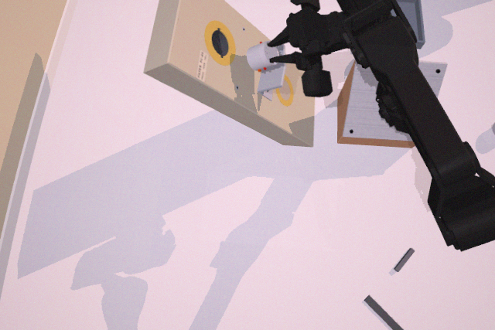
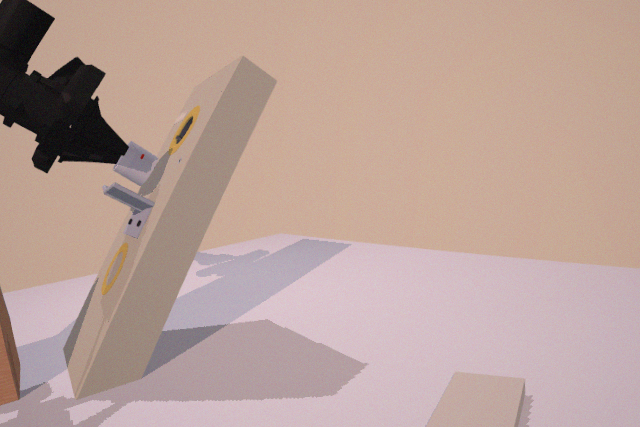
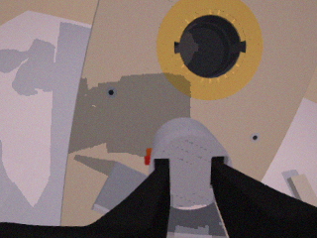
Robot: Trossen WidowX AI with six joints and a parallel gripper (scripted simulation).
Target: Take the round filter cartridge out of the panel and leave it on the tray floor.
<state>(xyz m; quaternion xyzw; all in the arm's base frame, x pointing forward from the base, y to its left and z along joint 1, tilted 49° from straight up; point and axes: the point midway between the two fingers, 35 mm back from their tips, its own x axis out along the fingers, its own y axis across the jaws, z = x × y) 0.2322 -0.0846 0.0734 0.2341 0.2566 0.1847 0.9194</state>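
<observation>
Right now the round filter cartridge is 20 mm below my gripper tip and 10 mm ahead of it. From my gripper tip the other things lie so: grey tray 310 mm behind, 280 mm to the right, 240 mm below; beige block 390 mm to the right, 250 mm below, 150 mm ahead; grey bracket 70 mm below.
</observation>
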